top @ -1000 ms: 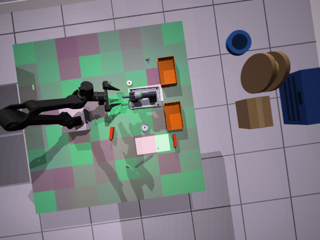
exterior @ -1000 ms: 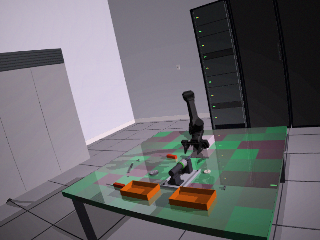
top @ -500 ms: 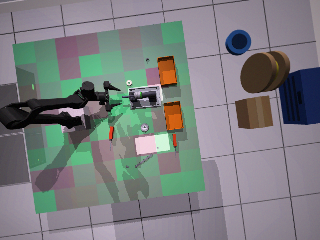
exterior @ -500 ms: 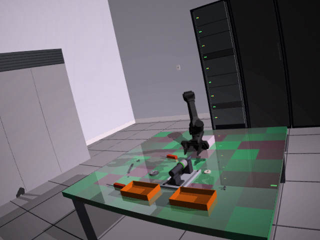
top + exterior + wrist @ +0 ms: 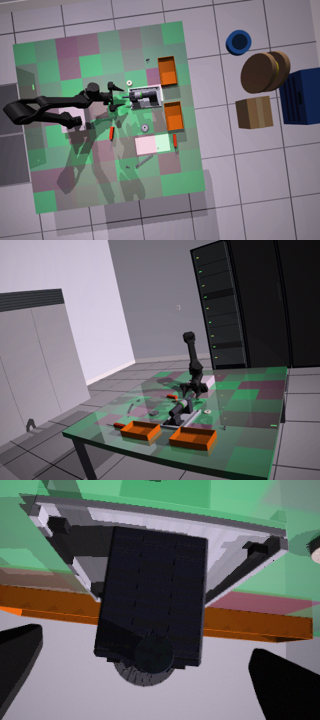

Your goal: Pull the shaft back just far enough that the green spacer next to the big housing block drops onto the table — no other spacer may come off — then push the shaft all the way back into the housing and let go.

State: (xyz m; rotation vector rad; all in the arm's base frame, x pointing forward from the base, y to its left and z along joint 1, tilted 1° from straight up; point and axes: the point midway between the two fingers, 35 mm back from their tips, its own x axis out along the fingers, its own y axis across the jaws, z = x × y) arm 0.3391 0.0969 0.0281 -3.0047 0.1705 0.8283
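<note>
Now: the shaft 60 mm ahead of my gripper tip. From my gripper tip the other things lie so: grey bar 30 mm ahead, 480 mm to the right, 80 mm below; then green spacer 120 mm ahead, 10 mm to the right.
</note>
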